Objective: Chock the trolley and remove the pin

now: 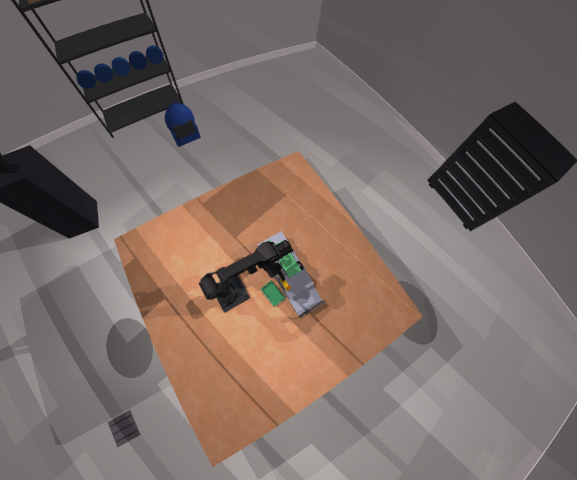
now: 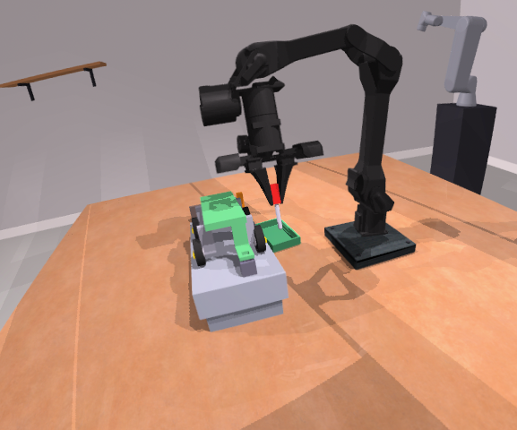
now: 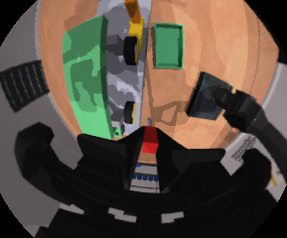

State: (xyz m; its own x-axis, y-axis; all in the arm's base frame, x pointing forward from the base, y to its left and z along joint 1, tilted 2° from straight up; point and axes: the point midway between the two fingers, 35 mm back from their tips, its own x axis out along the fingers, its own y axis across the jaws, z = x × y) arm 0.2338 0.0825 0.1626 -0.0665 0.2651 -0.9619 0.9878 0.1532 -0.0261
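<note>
Now: gripper tip 140 mm to the left of the yellow chock, 80 mm above it and 60 mm short of it. The rest, counted from my gripper tip: red-headed stop pin right at my gripper tip; then green-topped trolley 100 mm ahead, 50 mm below, 30 mm to the right.
</note>
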